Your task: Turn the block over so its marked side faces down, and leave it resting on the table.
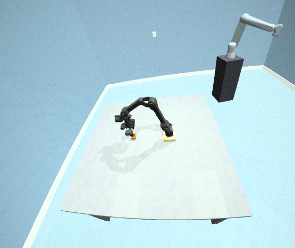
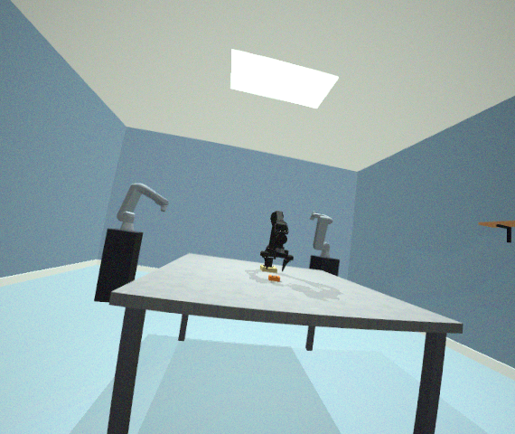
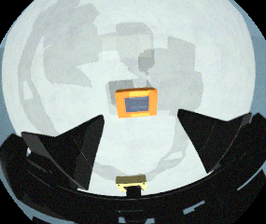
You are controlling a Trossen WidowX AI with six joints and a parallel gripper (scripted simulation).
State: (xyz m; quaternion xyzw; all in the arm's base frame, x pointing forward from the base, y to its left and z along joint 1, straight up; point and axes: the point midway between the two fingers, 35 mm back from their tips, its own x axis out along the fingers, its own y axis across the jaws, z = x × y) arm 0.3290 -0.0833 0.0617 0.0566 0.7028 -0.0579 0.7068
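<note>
Now: gripper tip 4 cm above the block.
</note>
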